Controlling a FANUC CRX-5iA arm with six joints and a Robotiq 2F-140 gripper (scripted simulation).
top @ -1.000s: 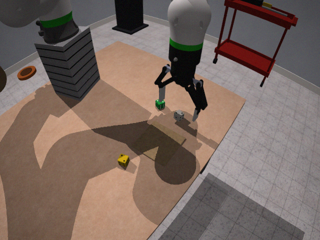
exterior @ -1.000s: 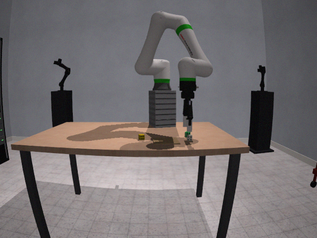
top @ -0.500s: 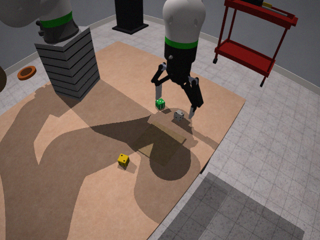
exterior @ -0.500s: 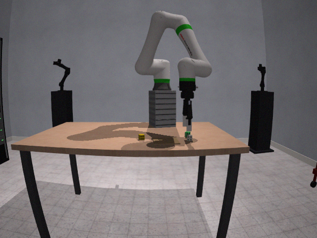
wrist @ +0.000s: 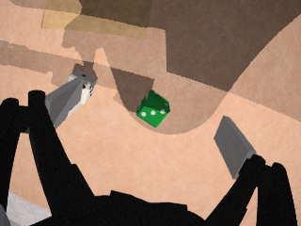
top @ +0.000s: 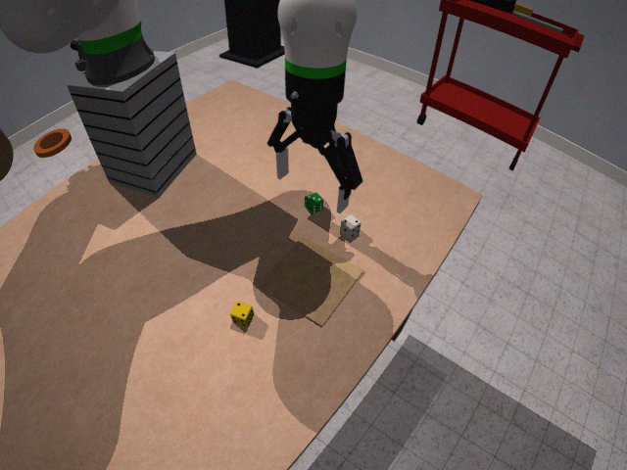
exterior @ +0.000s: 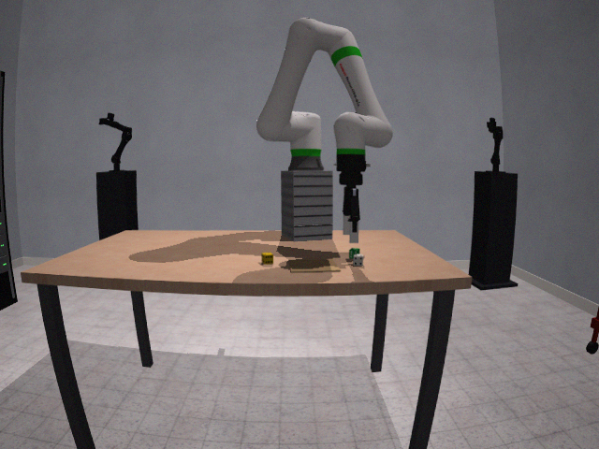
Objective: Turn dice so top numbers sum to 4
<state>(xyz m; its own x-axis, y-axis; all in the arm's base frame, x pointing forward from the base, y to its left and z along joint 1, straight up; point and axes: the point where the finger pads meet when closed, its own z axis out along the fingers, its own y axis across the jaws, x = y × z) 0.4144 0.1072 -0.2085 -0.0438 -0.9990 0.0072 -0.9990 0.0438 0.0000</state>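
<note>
Now: hand 2 cm to the right of the green die and 6 cm above it. Also, from my hand: white die (9 cm ahead, 1 cm to the left, 6 cm below); then yellow die (5 cm ahead, 27 cm to the right, 6 cm below); then tan mat (9 cm ahead, 13 cm to the right, 7 cm below).
</note>
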